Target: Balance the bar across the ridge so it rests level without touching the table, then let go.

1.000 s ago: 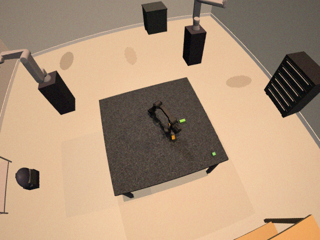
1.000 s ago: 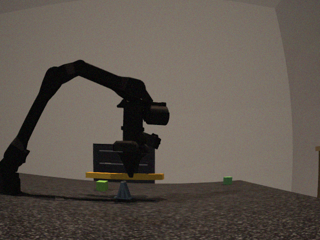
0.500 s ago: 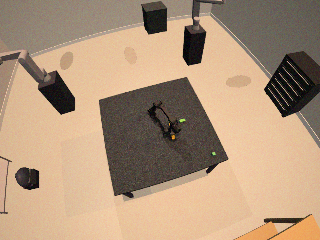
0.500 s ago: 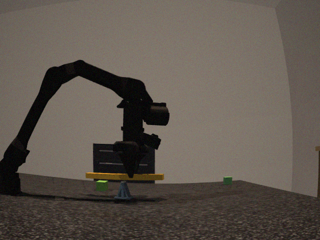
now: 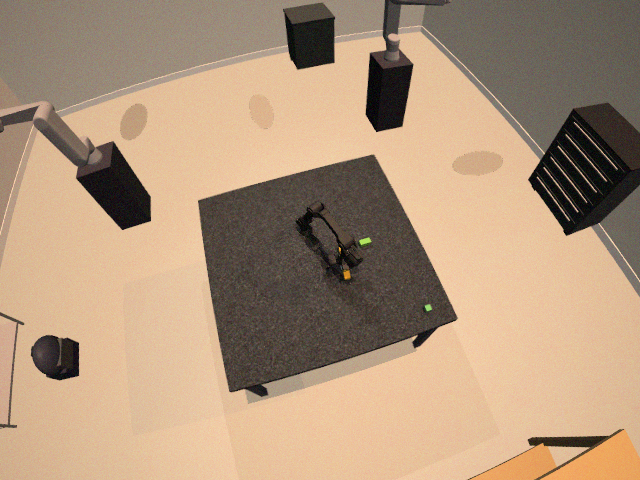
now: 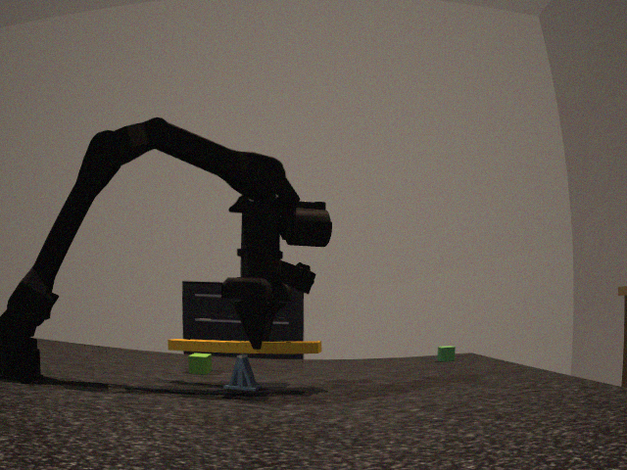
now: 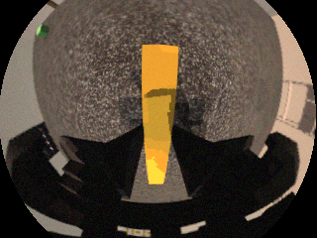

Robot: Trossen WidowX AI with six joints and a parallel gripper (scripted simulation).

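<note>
My gripper tip is now 3 cm past the yellow bar. Also, from my gripper tip: green cube: 38 cm ahead, 36 cm to the left, 5 cm below.
</note>
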